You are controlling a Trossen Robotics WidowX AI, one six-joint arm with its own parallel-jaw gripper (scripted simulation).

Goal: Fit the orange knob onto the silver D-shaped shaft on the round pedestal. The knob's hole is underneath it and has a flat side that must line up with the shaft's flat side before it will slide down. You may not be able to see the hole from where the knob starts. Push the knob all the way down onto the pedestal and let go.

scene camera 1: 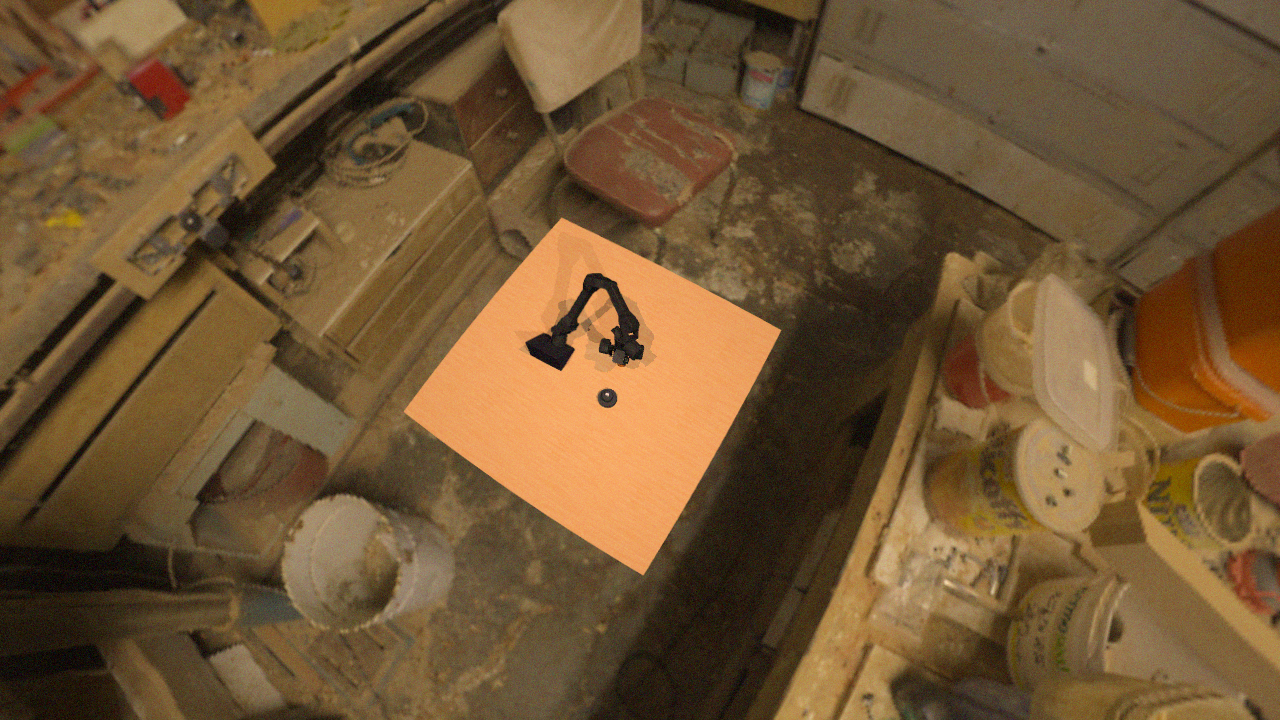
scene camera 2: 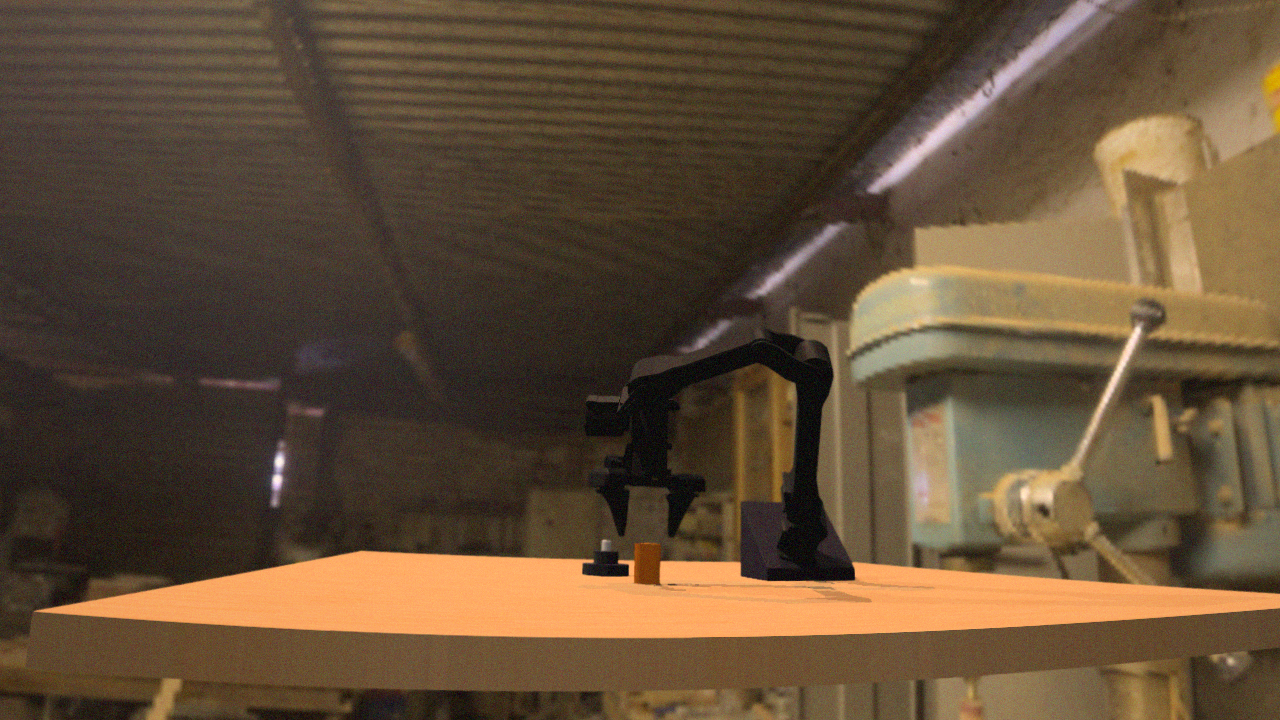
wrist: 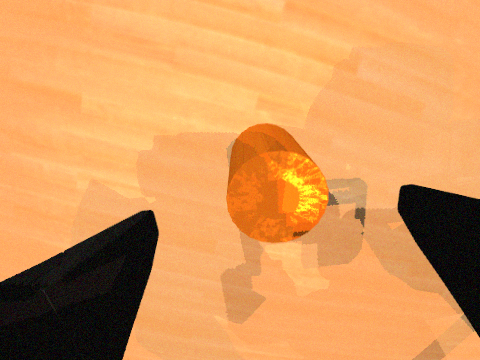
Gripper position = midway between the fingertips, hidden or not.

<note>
My gripper [scene camera 2: 646, 536] is open, with nothing in its grasp. I also see an orange knob [scene camera 2: 647, 559] and a round black pedestal [scene camera 2: 605, 564].
The orange knob also shows in the wrist view [wrist: 275, 191]. My gripper shows as well in the wrist view [wrist: 278, 210].
</note>
